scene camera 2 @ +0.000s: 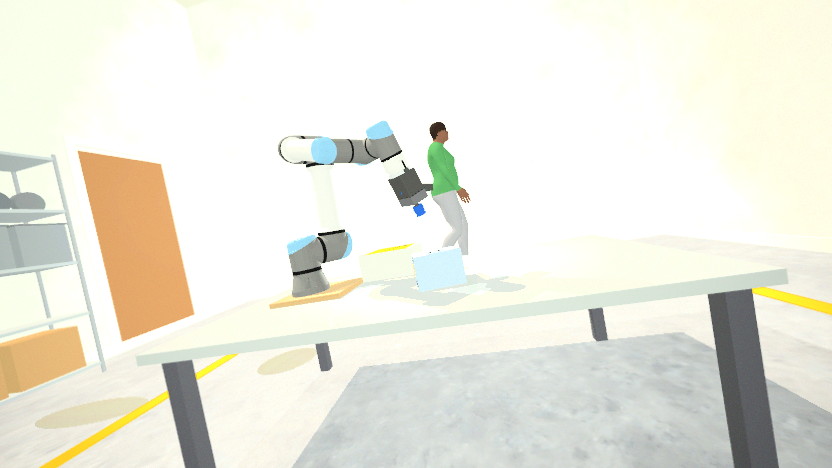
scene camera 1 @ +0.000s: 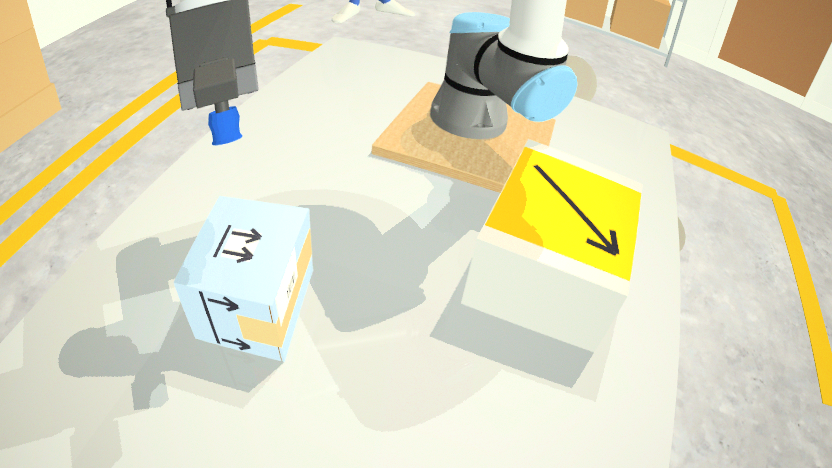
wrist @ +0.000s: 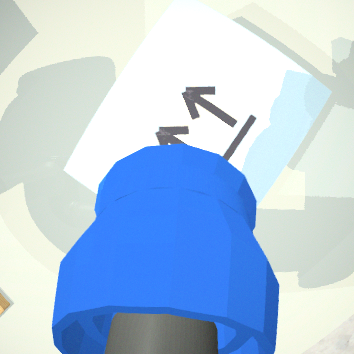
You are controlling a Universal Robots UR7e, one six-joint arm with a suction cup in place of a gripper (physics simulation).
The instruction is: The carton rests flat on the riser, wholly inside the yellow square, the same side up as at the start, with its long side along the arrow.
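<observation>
A pale blue carton [scene camera 1: 244,279] [scene camera 2: 440,270] [wrist: 150,85] stands on the table, left of the riser in scene camera 1. Its top face bears two arrows and a bar; its right side bears tape and a label. The white riser [scene camera 1: 535,302] [scene camera 2: 386,266] has a yellow square [scene camera 1: 605,197] [scene camera 2: 390,250] on top, with a black arrow [scene camera 1: 573,206] running towards the front right corner in scene camera 1. My suction gripper [scene camera 1: 226,141] [scene camera 2: 420,213] [wrist: 175,150] is off, above the carton and apart from it. In the wrist view the blue cup hides part of the carton's top.
The arm's base stands on a wooden board [scene camera 1: 401,139] [scene camera 2: 349,289] behind the carton and riser in scene camera 1. Both stand on the pale table [scene camera 1: 465,419] [scene camera 2: 552,302]. A person in green [scene camera 2: 443,168] stands behind the table in scene camera 2. A shelf rack [scene camera 2: 72,232] stands at the left.
</observation>
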